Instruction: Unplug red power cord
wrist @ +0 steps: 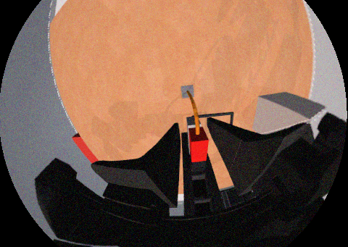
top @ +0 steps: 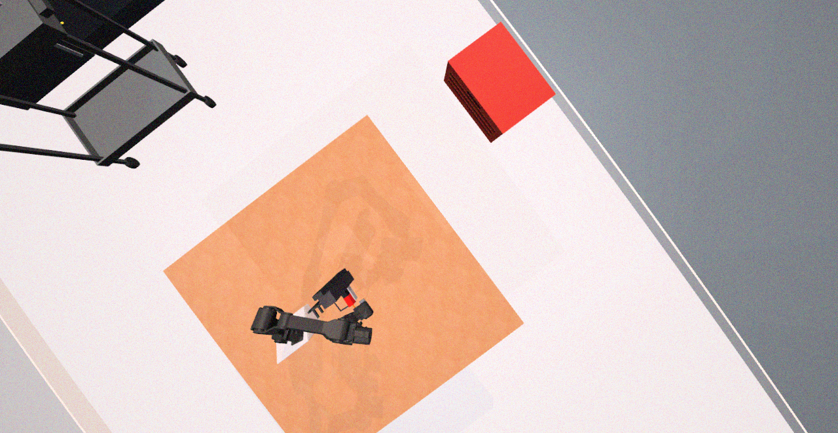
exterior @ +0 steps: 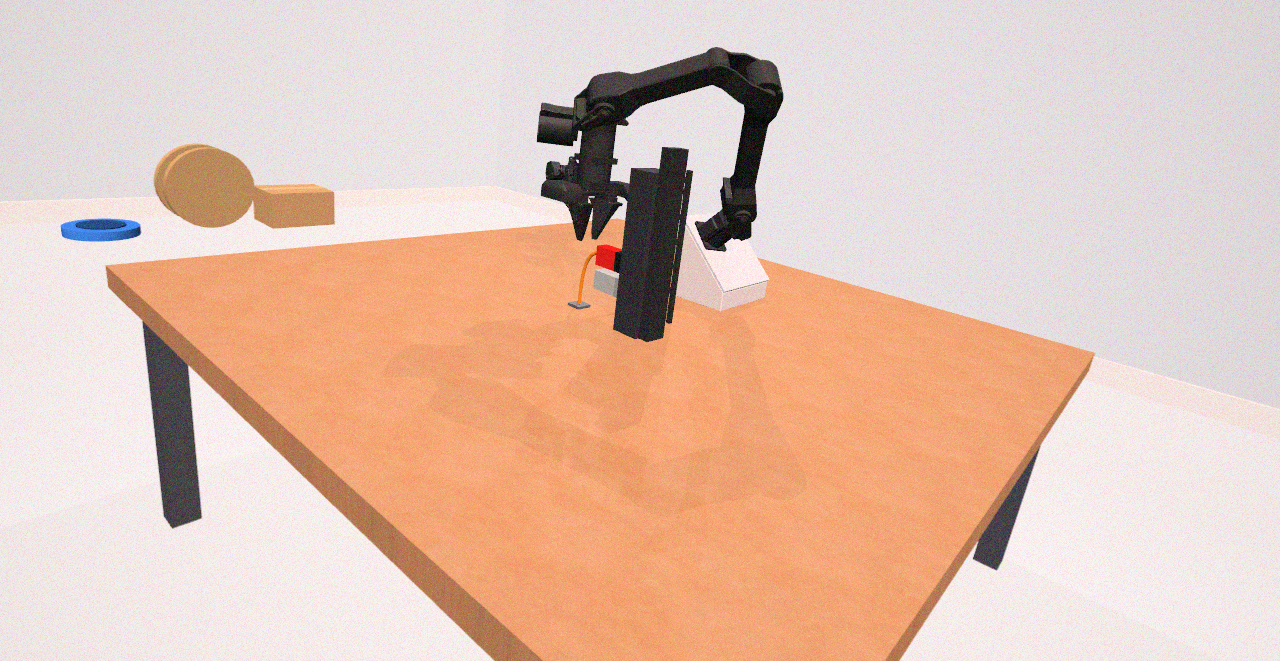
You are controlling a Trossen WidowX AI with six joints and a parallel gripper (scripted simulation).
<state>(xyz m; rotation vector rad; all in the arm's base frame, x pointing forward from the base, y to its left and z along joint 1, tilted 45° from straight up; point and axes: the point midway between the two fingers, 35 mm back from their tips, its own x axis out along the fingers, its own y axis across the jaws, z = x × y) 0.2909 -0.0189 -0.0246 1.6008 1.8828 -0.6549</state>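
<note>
Now: gripper tip 70 mm to the right of the red plug, 20 mm past it and 10 mm above it. Round my gripper tip: grey pad: 130 mm below, 10 mm to the right, 10 mm behind.
</note>
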